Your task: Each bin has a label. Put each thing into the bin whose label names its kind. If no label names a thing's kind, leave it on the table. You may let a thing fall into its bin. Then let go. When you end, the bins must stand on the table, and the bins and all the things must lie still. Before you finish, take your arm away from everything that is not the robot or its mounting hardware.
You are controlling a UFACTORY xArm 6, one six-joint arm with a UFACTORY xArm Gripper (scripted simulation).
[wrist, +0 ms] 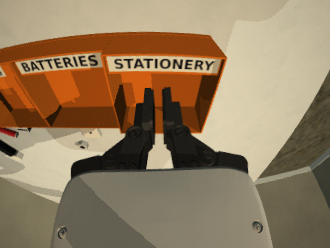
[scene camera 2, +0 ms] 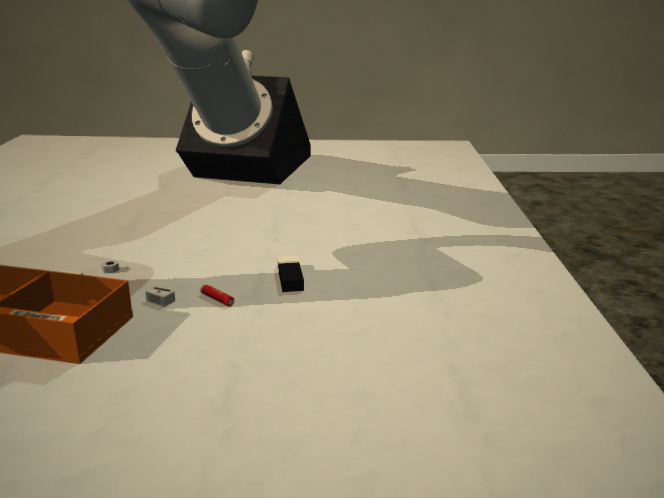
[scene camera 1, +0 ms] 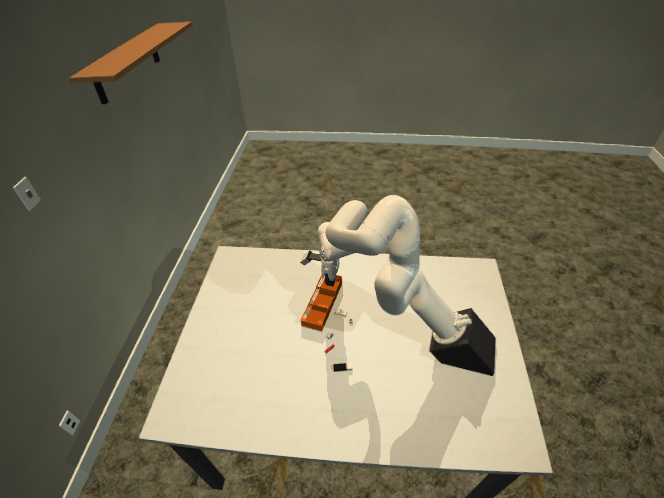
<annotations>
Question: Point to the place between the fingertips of my gripper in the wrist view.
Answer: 158, 100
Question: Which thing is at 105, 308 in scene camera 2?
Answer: An orange bin.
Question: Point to an orange bin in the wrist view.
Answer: At 78, 99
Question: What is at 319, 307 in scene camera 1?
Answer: An orange bin.
</annotations>
